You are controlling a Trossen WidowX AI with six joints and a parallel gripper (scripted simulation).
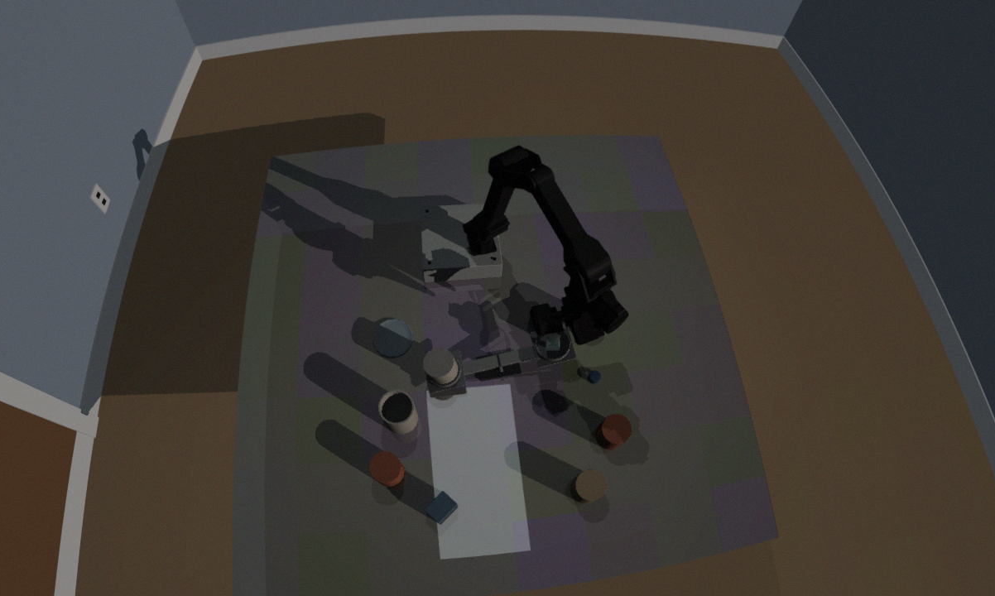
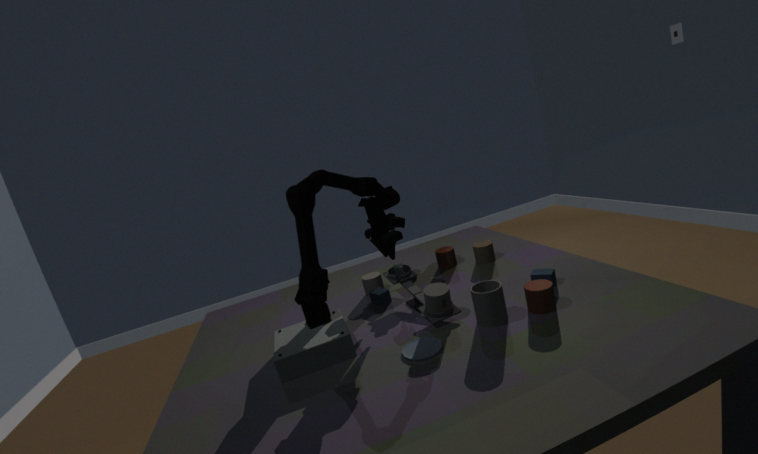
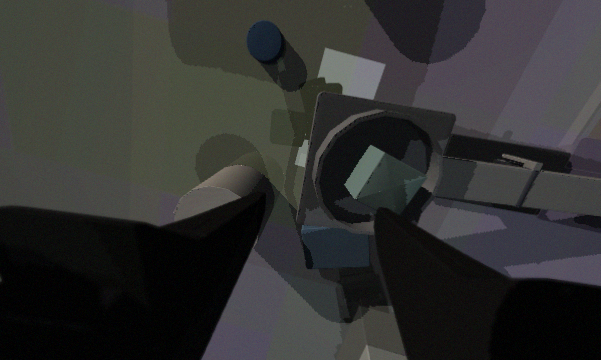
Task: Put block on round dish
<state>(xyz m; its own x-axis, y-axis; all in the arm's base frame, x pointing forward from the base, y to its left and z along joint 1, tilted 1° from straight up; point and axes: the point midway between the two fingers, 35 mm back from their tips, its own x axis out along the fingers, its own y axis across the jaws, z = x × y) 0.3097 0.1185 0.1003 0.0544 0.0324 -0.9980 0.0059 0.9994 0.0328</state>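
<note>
Right now the round blue-grey dish is 130 mm behind my gripper tip, 390 mm to the right of it and 120 mm below it. Also, from my gripper tip: small balance (160 mm to the right, 90 mm below); cup (60 mm behind, 100 mm to the left, 90 mm below); small blue piece (90 mm ahead, 60 mm to the left, 120 mm below).
</note>
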